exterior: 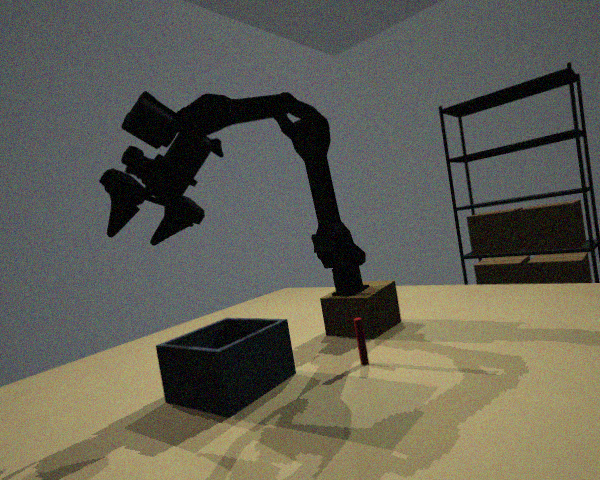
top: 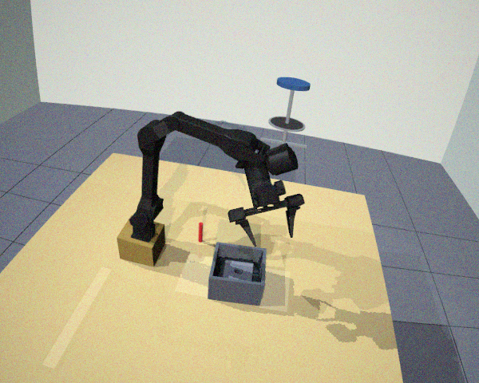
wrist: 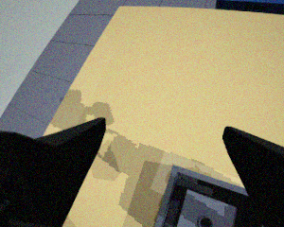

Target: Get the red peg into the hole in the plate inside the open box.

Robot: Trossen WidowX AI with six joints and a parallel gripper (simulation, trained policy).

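Now: the red peg 27 cm to the left of my gripper tip, 24 cm below it and 24 cm behind it. Also, from my gripper tip: plate 23 cm below, 10 cm to the left, 8 cm behind; grey box 25 cm below, 10 cm to the left, 8 cm behind.
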